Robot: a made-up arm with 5 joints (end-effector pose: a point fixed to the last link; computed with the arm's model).
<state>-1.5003 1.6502 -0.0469 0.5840 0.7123</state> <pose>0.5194 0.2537 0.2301 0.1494 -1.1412 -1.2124</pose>
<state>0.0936 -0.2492 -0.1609 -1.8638 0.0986</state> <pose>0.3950 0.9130 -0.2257 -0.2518 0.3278 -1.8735</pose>
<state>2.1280 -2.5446 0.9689 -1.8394 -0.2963</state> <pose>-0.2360 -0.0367 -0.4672 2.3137 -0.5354 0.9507</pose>
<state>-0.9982 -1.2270 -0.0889 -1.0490 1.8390</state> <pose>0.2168 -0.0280 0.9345 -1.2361 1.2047 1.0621</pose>
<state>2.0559 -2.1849 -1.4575 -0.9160 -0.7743</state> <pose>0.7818 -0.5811 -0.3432 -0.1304 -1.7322 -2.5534</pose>
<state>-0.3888 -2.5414 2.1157 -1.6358 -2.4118</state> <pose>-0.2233 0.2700 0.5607 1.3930 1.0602 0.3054</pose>
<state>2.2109 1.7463 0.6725 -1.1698 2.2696</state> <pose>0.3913 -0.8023 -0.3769 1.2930 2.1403 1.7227</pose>
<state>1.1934 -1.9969 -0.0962 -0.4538 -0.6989</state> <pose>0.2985 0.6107 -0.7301 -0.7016 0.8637 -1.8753</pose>
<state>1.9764 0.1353 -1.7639 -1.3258 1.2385</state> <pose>-0.1454 0.2236 -0.5389 -1.2791 0.6561 -1.1167</pose>
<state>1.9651 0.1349 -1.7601 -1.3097 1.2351</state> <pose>-0.1494 0.2235 -0.5375 -1.2743 0.6489 -1.0995</pose>
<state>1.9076 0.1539 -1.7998 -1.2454 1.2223</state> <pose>-0.1728 0.2318 -0.5050 -1.2074 0.6489 -0.9809</pose>
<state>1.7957 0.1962 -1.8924 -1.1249 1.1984</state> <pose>-0.2118 0.2360 -0.4428 -1.0500 0.6414 -0.7532</pose>
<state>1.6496 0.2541 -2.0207 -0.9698 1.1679</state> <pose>-0.2474 0.2205 -0.3811 -0.8111 0.6039 -0.4757</pose>
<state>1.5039 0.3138 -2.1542 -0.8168 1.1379</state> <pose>-0.2655 0.1950 -0.3483 -0.5432 0.5381 -0.2241</pose>
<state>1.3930 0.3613 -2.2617 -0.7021 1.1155</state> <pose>-0.2688 0.1785 -0.3414 -0.3217 0.4728 -0.0485</pose>
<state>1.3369 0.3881 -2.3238 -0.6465 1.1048</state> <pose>-0.2678 0.1723 -0.3411 -0.2005 0.4381 0.0381</pose>
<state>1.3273 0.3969 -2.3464 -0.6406 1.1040</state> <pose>-0.2679 0.1694 -0.3379 -0.1712 0.4375 0.0586</pose>
